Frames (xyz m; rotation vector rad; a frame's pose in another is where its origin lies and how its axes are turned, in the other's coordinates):
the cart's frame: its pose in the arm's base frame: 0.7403 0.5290 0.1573 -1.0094 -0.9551 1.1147
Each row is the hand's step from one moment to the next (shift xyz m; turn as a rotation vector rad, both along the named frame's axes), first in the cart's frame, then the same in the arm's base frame.
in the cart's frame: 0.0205 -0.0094 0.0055 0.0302 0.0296 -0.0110
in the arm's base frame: 0.0007 0.0196 0.0124 0.0087 0.0320 -0.0284
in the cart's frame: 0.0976 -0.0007 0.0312 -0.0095 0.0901 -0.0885
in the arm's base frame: -0.0121 0.1001 0.0182 0.0606 -0.0100 -0.1108
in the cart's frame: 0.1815 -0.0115 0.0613 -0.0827 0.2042 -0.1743
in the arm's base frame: -0.0231 0.1852 0.0446 0.1013 -0.0786 -0.2499
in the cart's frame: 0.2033 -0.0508 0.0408 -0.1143 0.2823 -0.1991
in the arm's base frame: 0.0099 0.1981 0.0790 0.1002 -0.1024 -0.3345
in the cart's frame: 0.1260 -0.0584 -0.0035 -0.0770 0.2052 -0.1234
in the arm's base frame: 0.0402 0.1148 0.0672 0.0536 -0.0653 -0.2369
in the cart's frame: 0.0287 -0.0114 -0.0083 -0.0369 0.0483 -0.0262
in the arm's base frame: 0.0158 0.0253 0.0115 0.0065 -0.0333 -0.0568
